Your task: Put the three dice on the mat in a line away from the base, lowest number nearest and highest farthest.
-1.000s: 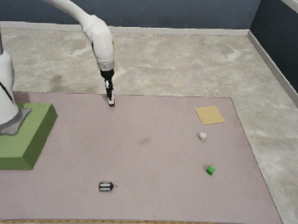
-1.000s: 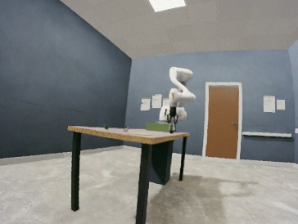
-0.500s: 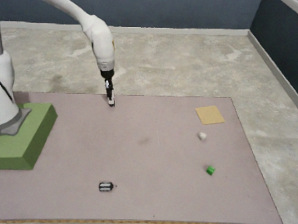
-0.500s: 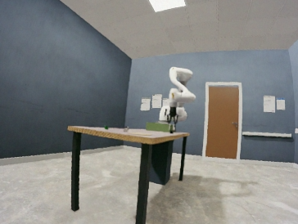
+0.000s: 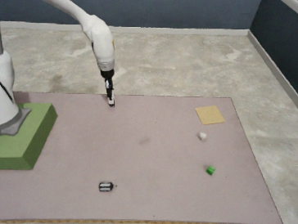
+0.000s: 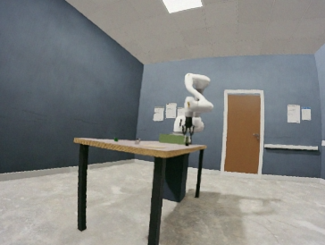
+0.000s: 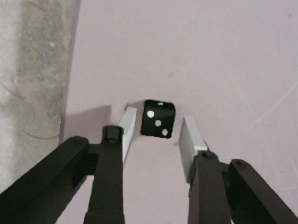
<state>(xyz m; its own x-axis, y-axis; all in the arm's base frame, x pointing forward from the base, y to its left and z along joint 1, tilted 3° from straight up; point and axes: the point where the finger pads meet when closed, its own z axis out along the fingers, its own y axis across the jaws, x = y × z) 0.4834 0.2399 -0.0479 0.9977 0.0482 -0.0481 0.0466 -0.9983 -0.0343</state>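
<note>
Right now my hand is 6 cm above the black die. Also, from my hand: white die 53 cm ahead, 25 cm to the right, 6 cm below; mat 61 cm ahead, 8 cm to the right, 7 cm below; green die 53 cm ahead, 45 cm to the right, 6 cm below.
</note>
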